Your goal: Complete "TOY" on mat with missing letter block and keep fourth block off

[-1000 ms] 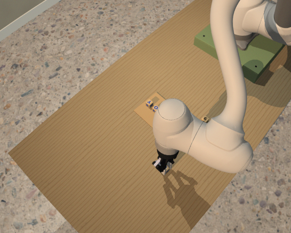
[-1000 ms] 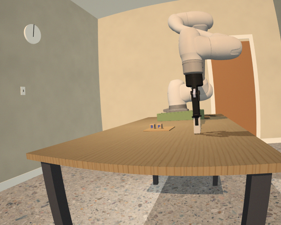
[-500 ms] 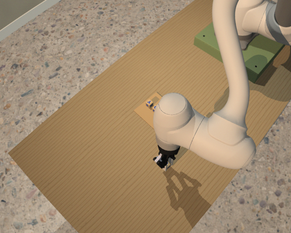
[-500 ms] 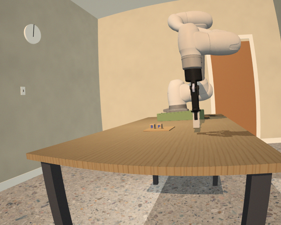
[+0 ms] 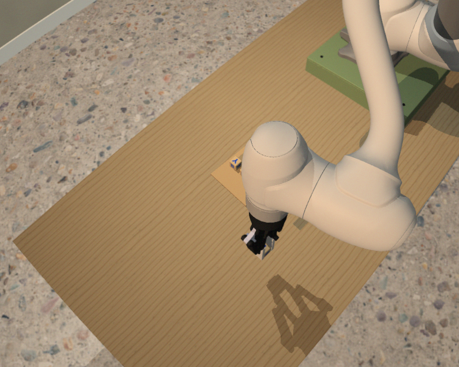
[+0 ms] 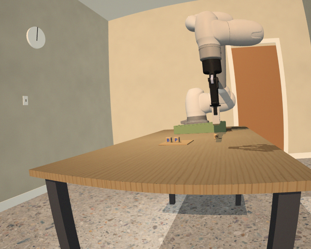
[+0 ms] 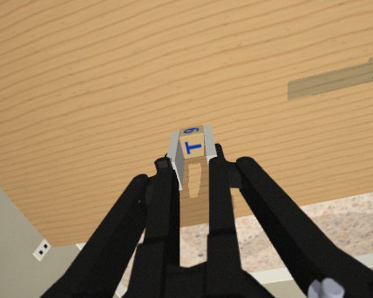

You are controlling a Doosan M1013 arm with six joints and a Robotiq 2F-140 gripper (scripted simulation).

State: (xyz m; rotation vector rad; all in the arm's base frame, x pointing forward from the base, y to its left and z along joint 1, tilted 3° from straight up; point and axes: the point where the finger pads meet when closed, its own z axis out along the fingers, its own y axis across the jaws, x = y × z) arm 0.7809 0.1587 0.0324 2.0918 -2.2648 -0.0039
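My hand is 30 mm above the T block. Round my hand: O block: 200 mm to the right, 180 mm behind, 110 mm below; then Y block: 240 mm to the right, 180 mm behind, 110 mm below; then tan mat: 200 mm to the right, 180 mm behind, 130 mm below.
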